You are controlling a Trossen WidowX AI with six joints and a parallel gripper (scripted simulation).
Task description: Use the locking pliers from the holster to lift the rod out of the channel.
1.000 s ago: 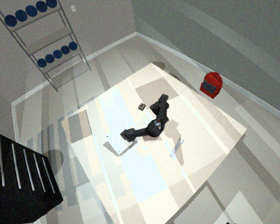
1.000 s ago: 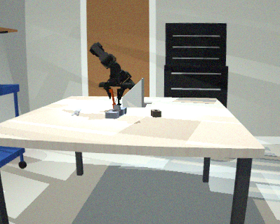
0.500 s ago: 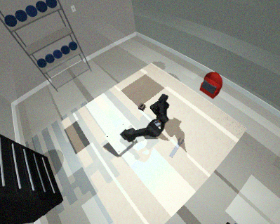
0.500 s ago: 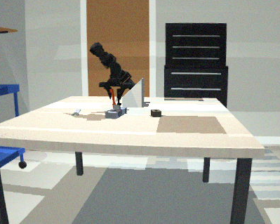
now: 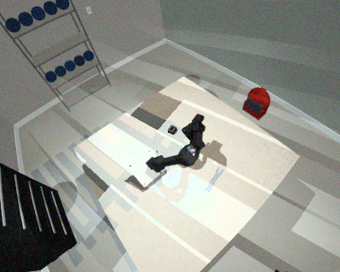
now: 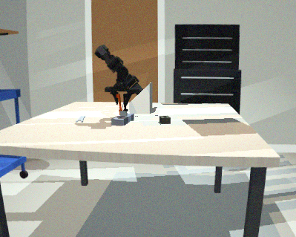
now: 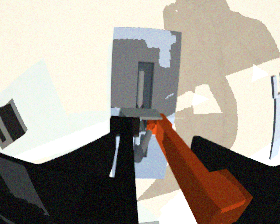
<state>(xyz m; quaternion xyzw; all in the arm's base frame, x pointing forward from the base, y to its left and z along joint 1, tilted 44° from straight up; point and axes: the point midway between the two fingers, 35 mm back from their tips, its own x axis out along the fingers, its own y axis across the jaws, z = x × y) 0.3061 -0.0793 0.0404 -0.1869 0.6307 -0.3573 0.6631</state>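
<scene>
The grey channel block lies 10 mm to the left of my gripper tip and 80 mm below it. Round my gripper tip: holster: 20 mm ahead, 240 mm to the left, 90 mm below; flat forked metal piece: 50 mm behind, 260 mm to the right, 90 mm below.
</scene>
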